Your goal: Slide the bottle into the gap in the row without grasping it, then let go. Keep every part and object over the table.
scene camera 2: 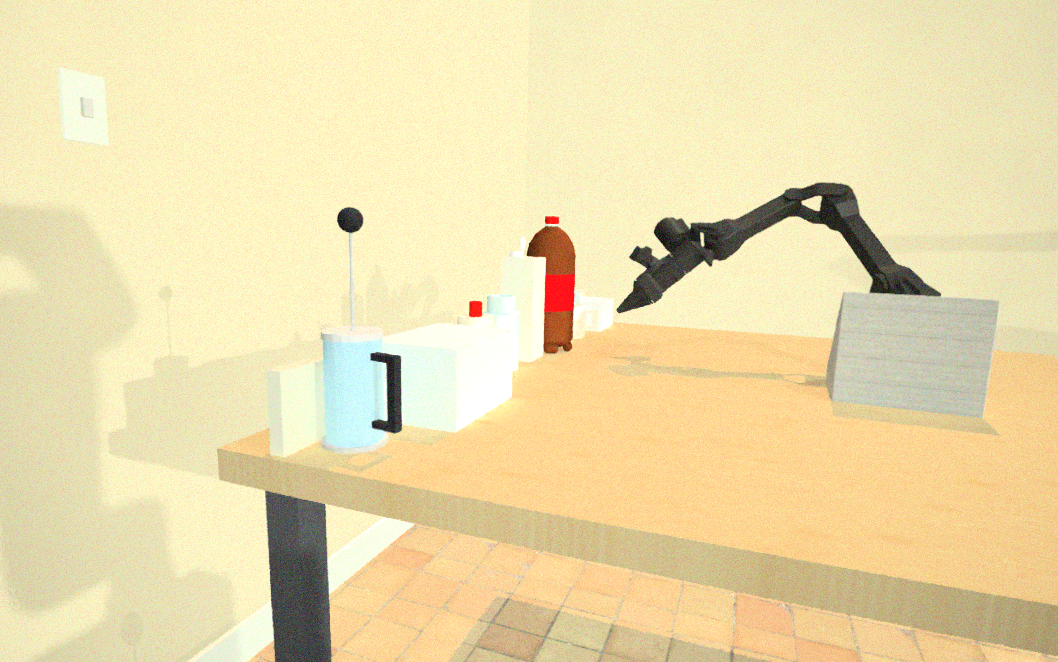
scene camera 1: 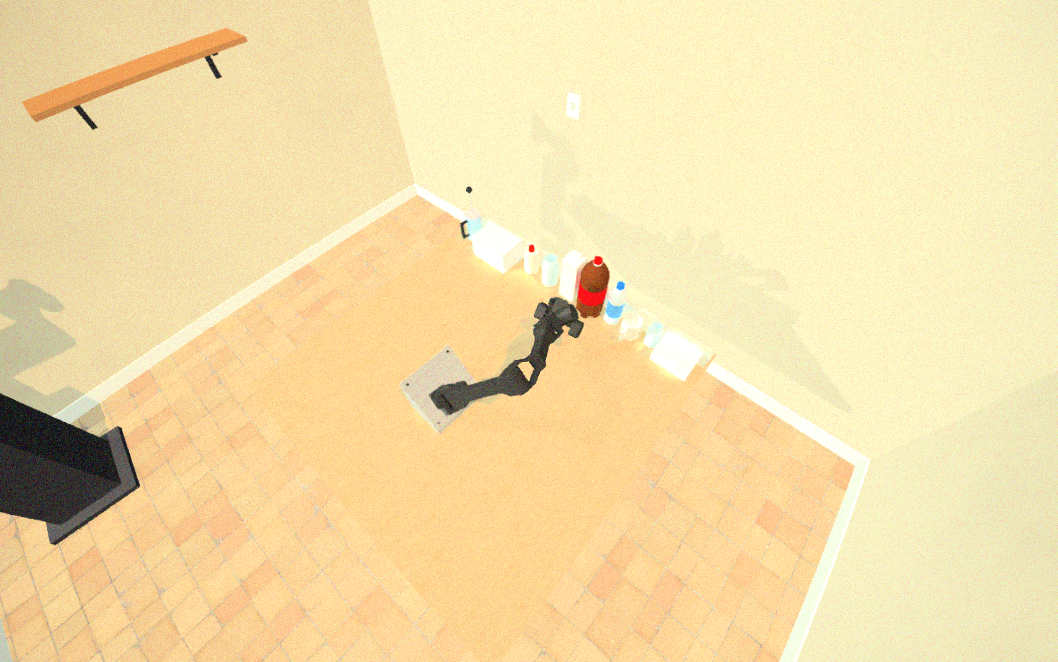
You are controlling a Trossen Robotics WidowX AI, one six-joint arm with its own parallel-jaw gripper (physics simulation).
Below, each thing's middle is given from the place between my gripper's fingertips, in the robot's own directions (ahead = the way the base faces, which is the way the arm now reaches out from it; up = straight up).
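There's a tall white carton (scene camera 2: 524, 277) that's 170 mm ahead of my hand, 120 mm to the left of it and 20 mm above it. And the brown bottle (scene camera 2: 552, 242), that's 50 mm above my hand, 160 mm ahead of it and 10 mm to the left of it.
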